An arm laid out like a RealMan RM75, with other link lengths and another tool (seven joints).
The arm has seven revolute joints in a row. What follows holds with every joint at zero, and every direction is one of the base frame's.
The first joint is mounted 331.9 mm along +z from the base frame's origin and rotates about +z.
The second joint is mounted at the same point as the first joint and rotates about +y.
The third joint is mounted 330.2 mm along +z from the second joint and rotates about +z.
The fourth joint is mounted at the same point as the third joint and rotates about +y.
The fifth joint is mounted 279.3 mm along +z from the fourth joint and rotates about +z.
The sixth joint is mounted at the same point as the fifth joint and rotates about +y.
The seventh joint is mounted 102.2 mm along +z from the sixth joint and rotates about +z.
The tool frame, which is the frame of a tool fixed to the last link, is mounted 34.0 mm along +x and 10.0 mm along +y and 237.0 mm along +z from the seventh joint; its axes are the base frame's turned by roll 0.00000, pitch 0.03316 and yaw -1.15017 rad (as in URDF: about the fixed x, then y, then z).
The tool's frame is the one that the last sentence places.
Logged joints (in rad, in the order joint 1, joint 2, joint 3, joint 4, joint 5, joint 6, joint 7), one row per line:
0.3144 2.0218 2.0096 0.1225 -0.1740 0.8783 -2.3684
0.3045 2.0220 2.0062 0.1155 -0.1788 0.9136 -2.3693
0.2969 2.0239 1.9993 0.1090 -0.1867 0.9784 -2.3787
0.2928 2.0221 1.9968 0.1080 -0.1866 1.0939 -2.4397
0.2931 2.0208 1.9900 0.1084 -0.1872 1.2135 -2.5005
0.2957 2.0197 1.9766 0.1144 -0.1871 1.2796 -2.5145
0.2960 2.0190 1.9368 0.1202 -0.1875 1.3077 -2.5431
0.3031 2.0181 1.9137 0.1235 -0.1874 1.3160 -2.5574
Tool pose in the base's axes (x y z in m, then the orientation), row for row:
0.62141 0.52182 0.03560 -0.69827 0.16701 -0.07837 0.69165
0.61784 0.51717 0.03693 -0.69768 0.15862 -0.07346 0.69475
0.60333 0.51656 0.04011 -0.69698 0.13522 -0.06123 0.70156
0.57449 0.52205 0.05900 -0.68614 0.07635 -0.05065 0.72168
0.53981 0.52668 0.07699 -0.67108 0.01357 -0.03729 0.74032
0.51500 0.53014 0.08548 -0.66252 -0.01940 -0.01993 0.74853
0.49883 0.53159 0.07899 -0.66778 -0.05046 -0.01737 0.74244
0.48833 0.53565 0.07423 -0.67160 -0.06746 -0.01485 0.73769
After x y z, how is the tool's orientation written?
As a quaternion, x y z w.
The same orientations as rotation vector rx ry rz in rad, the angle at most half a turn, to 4 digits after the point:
-1.5605 0.3732 -0.1751
-1.5573 0.3541 -0.1640
-1.5516 0.3010 -0.1363
-1.5157 0.1687 -0.1119
-1.4719 0.0298 -0.0818
-1.4486 -0.0424 -0.0436
-1.4635 -0.1106 -0.0381
-1.4745 -0.1481 -0.0326

